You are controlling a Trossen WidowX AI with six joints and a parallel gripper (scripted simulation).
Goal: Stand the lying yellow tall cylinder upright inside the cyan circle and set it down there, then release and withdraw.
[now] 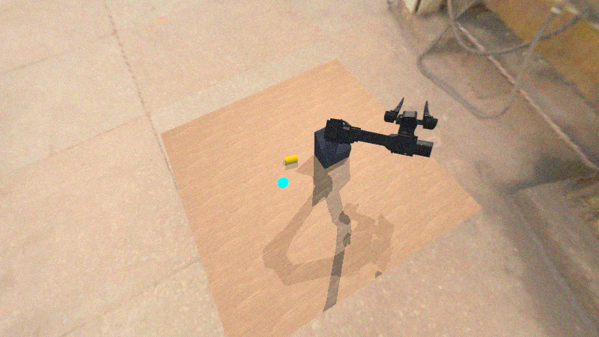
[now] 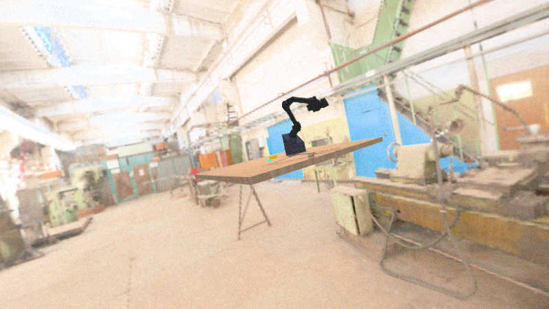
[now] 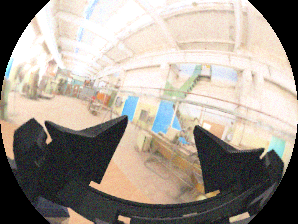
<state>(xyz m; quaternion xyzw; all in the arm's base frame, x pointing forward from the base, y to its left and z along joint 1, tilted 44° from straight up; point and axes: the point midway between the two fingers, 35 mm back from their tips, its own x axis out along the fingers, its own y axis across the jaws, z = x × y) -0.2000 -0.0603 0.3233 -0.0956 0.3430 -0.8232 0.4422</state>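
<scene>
Right now my gripper tip is 480 mm short of the yellow tall cylinder, 200 mm to the left of it and 430 mm above it.
</scene>
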